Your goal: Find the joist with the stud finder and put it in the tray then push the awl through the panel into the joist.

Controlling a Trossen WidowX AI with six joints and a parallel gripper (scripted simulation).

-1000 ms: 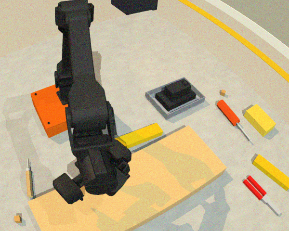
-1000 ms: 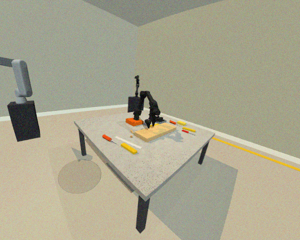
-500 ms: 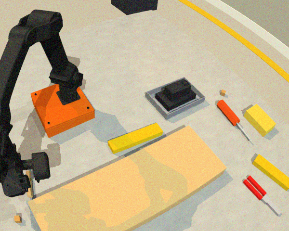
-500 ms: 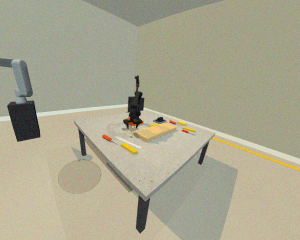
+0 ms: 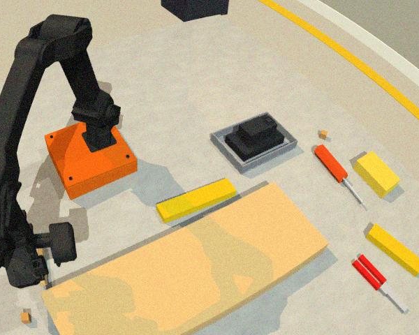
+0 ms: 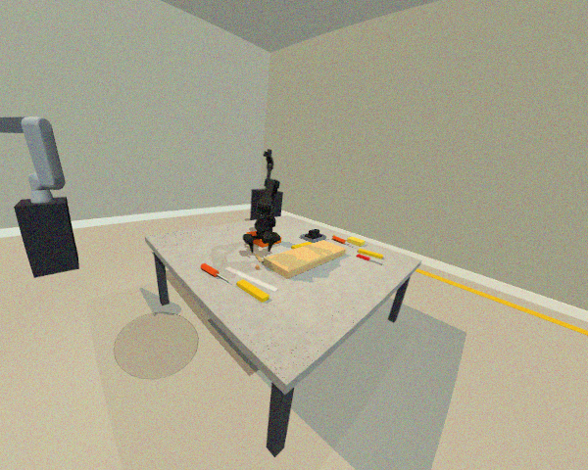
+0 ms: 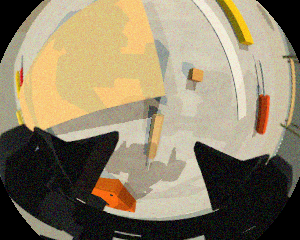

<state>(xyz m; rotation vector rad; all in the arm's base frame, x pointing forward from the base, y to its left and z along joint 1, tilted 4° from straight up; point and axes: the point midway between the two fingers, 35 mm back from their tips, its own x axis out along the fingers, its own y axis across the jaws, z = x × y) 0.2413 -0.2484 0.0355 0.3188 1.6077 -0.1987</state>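
Now: the awl 5 cm behind my gripper tip, 2 cm to the left of it and 4 cm below it. Also, from my gripper tip: stud finder 9 cm behind, 58 cm to the left; grey tray 9 cm behind, 57 cm to the left, 4 cm below.
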